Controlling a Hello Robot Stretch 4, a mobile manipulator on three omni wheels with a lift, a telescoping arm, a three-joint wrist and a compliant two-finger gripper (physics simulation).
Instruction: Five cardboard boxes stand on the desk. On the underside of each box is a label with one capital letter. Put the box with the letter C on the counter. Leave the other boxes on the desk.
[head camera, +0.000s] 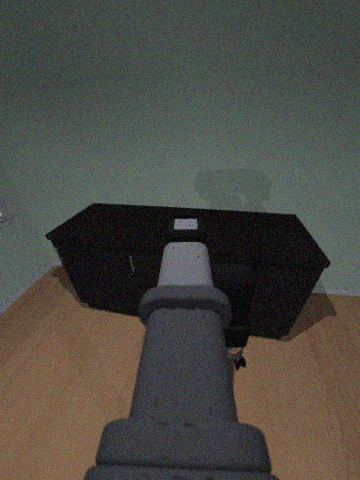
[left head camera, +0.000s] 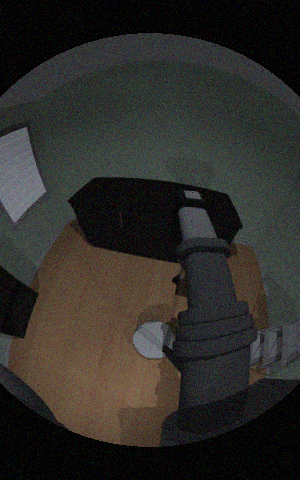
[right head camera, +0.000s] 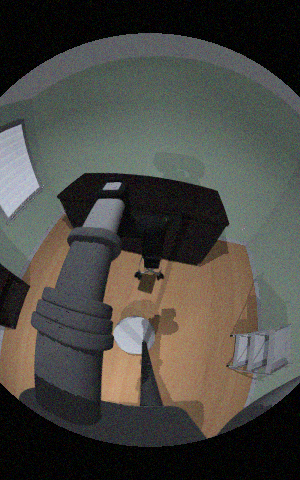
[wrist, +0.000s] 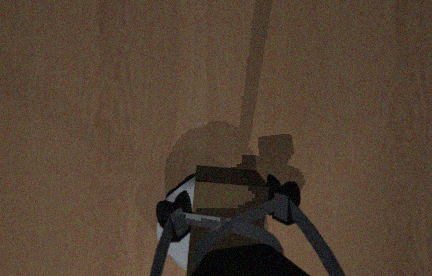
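Pixels of known places: gripper, between the fingertips: (left head camera: 184, 281) (right head camera: 148, 277) (wrist: 226, 198); robot's base, origin of its link: (left head camera: 152, 338) (right head camera: 134, 333).
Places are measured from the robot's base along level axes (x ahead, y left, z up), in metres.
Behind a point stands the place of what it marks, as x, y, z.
Note:
The dark counter (head camera: 135, 225) @[1.274, 0.385, 0.884] (left head camera: 135, 195) @[1.182, 0.241, 0.883] (right head camera: 172, 194) @[1.175, -0.272, 0.883] stands against the green wall, with the extended arm reaching over its top. My gripper (right head camera: 149, 275) @[0.311, -0.086, 0.986] (wrist: 226, 198) @[0.311, -0.086, 0.986] hangs in front of the counter, fingers pointing down, shut on a brown cardboard box (right head camera: 146, 284) @[0.269, -0.079, 1.016] (wrist: 225, 194) @[0.324, -0.085, 1.023]. In the wrist view the box sits between the two black fingertips; the palm hides its near part. No letter is readable on it. In the head camera view one fingertip shows right of the arm, below the counter's front. The desk with the other boxes cannot be made out.
A round white object (left head camera: 152, 340) @[-0.011, 0.012, 0.187] (right head camera: 134, 335) @[-0.006, -0.007, 0.187] is low over the wooden floor near my base. A light rack-like stand (right head camera: 278, 345) @[-0.329, -1.330, 0.636] is at the right wall. A dark piece of furniture (left head camera: 15, 302) @[-0.061, 2.014, 0.129] (right head camera: 11, 300) @[-0.125, 1.945, 0.073] is at the left edge. A window (left head camera: 20, 175) @[1.301, 1.869, 1.313] (right head camera: 17, 170) @[1.355, 1.862, 1.299] is on the left.

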